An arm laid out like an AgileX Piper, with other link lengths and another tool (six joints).
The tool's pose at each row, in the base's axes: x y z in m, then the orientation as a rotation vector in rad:
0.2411 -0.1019 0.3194 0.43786 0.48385 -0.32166
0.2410 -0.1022 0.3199 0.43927 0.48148 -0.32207
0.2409 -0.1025 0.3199 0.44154 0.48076 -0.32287
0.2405 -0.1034 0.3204 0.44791 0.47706 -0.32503
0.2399 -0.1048 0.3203 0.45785 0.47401 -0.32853
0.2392 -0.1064 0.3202 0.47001 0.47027 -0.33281
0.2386 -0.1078 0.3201 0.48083 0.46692 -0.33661
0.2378 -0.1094 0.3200 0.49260 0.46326 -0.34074
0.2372 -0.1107 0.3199 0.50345 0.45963 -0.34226
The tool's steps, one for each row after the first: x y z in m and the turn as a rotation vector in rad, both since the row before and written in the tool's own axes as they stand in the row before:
-0.0003 -0.0001 0.0005 0.00172 -0.00207 0.00047
0.0000 -0.0003 0.0001 0.00244 -0.00041 -0.00010
-0.0004 -0.0008 0.0007 0.00701 -0.00272 0.00018
-0.0002 -0.0015 0.0004 0.01065 -0.00167 -0.00050
-0.0002 -0.0017 0.0005 0.01303 -0.00203 -0.00061
-0.0002 -0.0015 0.0004 0.01160 -0.00181 -0.00054
-0.0003 -0.0017 0.0005 0.01262 -0.00197 -0.00059
-0.0002 -0.0014 0.0004 0.01110 -0.00157 0.00163

